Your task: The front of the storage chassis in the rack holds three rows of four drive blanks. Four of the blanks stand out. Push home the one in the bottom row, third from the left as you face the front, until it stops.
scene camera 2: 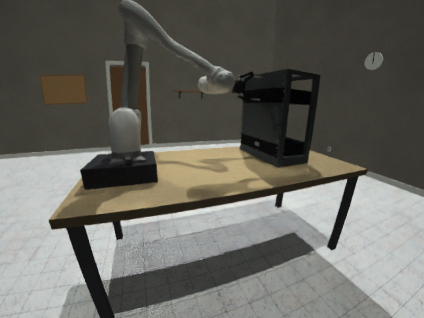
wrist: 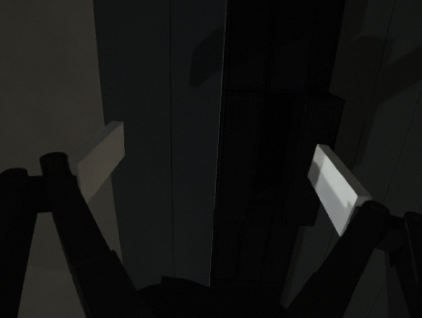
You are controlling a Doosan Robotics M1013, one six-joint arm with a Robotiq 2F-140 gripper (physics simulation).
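Frame: origin at the arm's base, x down, y left, z ahead, level; centimetres.
Seen in the pictures: gripper, between the fingertips: (scene camera 2: 260, 88) (wrist: 218, 149); arm's base, origin of its link: (scene camera 2: 127, 160).
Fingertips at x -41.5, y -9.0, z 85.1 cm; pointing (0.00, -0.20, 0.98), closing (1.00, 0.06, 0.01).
Offsets run from my fingertips to a thing's top centre. "*": to the spot under its first point. Level surfaces: height alone.
The storage chassis @(* dx +3.3, dy +12.3, dz +5.8 cm) (wrist: 242, 250) shows in the wrist view as a very dark strip of blanks, right of the centre. One blank (wrist: 325, 120) stands out at its right edge, and another @(* dx +1.5, dy -1.9, dz +0.1 cm) (wrist: 241, 125) appears raised left of a black gap. Which row and column each is in, I cannot tell. My gripper (scene camera 2: 247, 86) (wrist: 218, 149) is wide open and empty, in front of the upper part of the rack (scene camera 2: 314, 120). In the wrist view its pale fingertips lie on either side of the raised blanks. In the scene view the chassis front is hidden.
A smooth grey panel (wrist: 195, 175) lies left of the blanks in the wrist view. A second black unit (scene camera 2: 295, 147) sits low in the rack. The rack stands on the wooden table @(dx +50.8 cm) (scene camera 2: 185, 185), across from the black arm base (scene camera 2: 120, 174).
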